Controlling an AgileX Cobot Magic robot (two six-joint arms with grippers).
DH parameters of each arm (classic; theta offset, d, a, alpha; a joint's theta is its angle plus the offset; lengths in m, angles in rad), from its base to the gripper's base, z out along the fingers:
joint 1: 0 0.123 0 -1.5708
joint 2: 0.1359 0 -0.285 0
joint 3: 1.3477 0 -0.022 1.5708
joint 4: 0 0.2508 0 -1.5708
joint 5: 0 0 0.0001 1.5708
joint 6: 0 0.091 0 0
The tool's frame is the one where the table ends.
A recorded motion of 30 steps. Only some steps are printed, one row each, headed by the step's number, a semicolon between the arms.
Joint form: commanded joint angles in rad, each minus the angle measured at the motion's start. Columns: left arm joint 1, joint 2, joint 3, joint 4, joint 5, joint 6; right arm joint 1, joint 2, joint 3, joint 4, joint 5, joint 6.
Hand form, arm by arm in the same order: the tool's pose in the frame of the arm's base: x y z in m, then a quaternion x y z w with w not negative. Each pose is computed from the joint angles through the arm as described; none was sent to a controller.
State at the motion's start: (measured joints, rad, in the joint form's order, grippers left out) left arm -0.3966 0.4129 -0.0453 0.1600 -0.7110 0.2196; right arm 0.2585 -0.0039 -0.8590 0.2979 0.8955 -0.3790
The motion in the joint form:
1: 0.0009 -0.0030 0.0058 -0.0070 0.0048 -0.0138; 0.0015 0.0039 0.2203 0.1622 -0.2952 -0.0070
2: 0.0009 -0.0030 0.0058 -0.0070 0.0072 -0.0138; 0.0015 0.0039 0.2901 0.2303 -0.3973 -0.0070
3: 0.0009 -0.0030 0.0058 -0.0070 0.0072 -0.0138; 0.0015 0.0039 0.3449 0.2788 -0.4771 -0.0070
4: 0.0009 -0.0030 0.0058 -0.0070 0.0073 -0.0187; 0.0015 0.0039 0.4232 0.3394 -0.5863 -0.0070
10: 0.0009 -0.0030 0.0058 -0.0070 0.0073 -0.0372; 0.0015 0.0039 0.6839 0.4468 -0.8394 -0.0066
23: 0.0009 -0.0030 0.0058 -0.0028 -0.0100 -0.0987; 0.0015 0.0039 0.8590 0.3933 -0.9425 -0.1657
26: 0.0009 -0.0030 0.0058 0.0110 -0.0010 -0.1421; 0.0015 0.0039 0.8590 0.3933 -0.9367 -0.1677
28: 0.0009 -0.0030 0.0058 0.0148 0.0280 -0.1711; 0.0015 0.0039 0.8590 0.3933 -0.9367 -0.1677
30: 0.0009 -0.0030 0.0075 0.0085 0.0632 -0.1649; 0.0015 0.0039 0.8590 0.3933 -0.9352 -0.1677
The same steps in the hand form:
1: 0.0761 -0.0415 0.2586 0.23029 0.49534 -0.05758 0.83564; -0.0278 0.0163 0.3599 -0.17801 0.61945 0.17989 0.74313
2: 0.0762 -0.0415 0.2584 0.23056 0.49630 -0.05743 0.83500; -0.0161 0.0184 0.3510 -0.14772 0.61136 0.20866 0.74892
3: 0.0762 -0.0415 0.2584 0.23056 0.49630 -0.05743 0.83500; -0.0070 0.0190 0.3430 -0.12126 0.60602 0.22670 0.75275
4: 0.0762 -0.0415 0.2584 0.22936 0.49691 -0.05947 0.83483; 0.0055 0.0186 0.3299 -0.08195 0.60110 0.24503 0.75625
10: 0.0762 -0.0415 0.2584 0.22475 0.49901 -0.06719 0.83424; 0.0405 0.0144 0.2678 0.01588 0.62467 0.24882 0.74002
23: 0.0754 -0.0417 0.2598 0.20955 0.49802 -0.09348 0.83626; 0.0546 0.0118 0.2165 -0.02653 0.66164 0.14133 0.73590
26: 0.0754 -0.0424 0.2589 0.20583 0.50430 -0.10888 0.83154; 0.0546 0.0121 0.2161 -0.02865 0.66322 0.14152 0.73436
28: 0.0764 -0.0427 0.2565 0.20255 0.51863 -0.11781 0.82226; 0.0546 0.0121 0.2161 -0.02865 0.66322 0.14152 0.73436
30: 0.0778 -0.0425 0.2530 0.20425 0.53375 -0.11315 0.81277; 0.0546 0.0122 0.2160 -0.02902 0.66364 0.14176 0.73392

